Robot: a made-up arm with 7 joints.
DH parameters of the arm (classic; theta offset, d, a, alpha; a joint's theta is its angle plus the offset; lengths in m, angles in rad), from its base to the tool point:
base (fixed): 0 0 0 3.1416
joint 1: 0 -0.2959 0 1.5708
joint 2: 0 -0.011 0 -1.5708
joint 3: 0 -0.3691 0 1.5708
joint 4: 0 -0.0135 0 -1.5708
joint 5: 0 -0.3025 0 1.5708
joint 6: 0 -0.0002 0 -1.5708
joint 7: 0 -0.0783 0 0
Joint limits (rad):
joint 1: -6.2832..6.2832
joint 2: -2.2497..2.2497
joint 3: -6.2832..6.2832
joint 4: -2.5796..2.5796
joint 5: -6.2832..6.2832
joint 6: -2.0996..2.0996
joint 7: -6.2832..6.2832
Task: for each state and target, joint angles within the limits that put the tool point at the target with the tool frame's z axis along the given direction. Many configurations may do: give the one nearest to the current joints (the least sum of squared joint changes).
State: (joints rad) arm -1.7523 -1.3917 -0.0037 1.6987 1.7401 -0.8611 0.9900
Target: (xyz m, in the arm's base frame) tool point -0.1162 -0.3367 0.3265 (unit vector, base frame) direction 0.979 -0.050 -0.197
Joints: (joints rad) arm -1.9528 -2.2497 -0.7659 2.0680 1.7536 -0.8129 0.9900
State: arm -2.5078 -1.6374 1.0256 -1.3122 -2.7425 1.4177 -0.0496
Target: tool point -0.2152 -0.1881 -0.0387 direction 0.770 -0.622 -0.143
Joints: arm -1.8057 -2.0748 0.8479 -1.6770 -2.8449 0.7993 -0.0496
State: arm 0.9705 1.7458 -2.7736 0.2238 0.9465 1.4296 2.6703
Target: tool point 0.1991 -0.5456 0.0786 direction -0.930 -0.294 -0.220
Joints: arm 1.4875 2.2469 -2.7443 0.7184 1.0423 1.5365 2.6703
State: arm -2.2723 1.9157 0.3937 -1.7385 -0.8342 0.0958 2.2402
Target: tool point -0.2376 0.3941 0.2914 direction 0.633 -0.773 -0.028
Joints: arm -1.5770 2.2497 0.8136 -1.9232 -0.0735 0.9828 2.2402
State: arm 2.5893 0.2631 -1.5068 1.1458 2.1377 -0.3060 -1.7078
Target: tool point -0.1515 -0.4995 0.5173 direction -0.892 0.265 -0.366
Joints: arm 2.5149 1.0568 -1.4057 1.1407 2.2274 -1.1137 -1.7078
